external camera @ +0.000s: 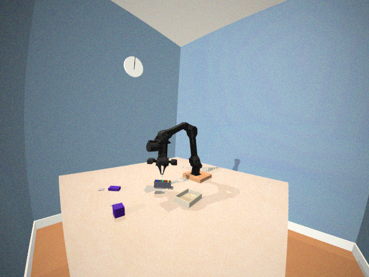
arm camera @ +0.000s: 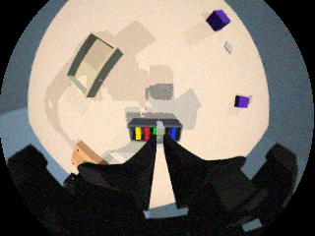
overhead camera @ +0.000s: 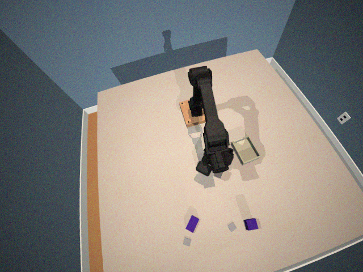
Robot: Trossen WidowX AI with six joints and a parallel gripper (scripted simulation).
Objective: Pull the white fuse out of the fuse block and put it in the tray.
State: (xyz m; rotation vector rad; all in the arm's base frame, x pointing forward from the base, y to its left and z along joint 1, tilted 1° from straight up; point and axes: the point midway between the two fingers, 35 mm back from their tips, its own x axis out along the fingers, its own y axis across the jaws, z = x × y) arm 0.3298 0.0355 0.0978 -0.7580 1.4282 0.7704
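Now: the cream tray 20 cm to the left of my gripper tip, 9 cm below it and 6 cm behind it. Also, from my gripper tip: purple slab: 27 cm ahead, 11 cm to the right, 9 cm below; white fuse: 1 cm below; purple cube: 29 cm ahead, 15 cm to the left, 7 cm below.
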